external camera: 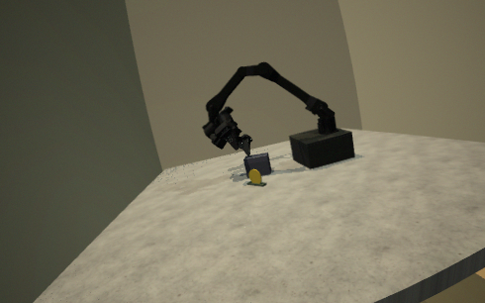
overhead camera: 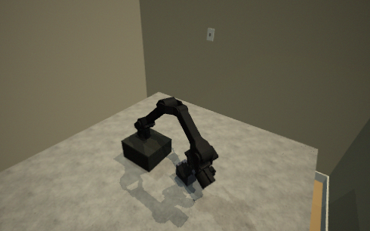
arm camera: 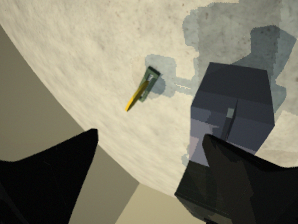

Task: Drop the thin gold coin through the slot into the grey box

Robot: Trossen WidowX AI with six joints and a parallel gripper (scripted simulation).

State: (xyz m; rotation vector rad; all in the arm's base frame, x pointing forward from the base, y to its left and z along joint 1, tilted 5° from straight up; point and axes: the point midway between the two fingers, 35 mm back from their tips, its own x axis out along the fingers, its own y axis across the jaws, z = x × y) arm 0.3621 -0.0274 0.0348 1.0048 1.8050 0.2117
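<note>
Right now the gold coin is 1 cm behind my gripper tip, 9 cm to the left of it and 8 cm below it.
</note>
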